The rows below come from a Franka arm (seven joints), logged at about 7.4 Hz.
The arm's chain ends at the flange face. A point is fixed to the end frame.
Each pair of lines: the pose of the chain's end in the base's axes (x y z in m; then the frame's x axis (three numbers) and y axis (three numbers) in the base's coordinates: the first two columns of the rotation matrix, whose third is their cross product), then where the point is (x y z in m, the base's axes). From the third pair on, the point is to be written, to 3 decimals.
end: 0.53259 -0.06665 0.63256 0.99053 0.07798 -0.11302 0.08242 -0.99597 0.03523
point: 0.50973 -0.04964 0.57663
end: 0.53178 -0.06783 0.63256 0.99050 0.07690 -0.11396 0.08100 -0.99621 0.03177
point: 0.50887 -0.05059 0.57671
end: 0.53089 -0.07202 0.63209 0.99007 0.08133 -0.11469 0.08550 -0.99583 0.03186
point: 0.508 -0.055 0.576
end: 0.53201 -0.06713 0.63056 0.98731 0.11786 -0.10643 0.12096 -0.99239 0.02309
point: 0.509 -0.050 0.575
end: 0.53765 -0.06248 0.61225 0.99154 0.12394 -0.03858 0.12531 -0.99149 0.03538
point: 0.518 -0.046 0.555
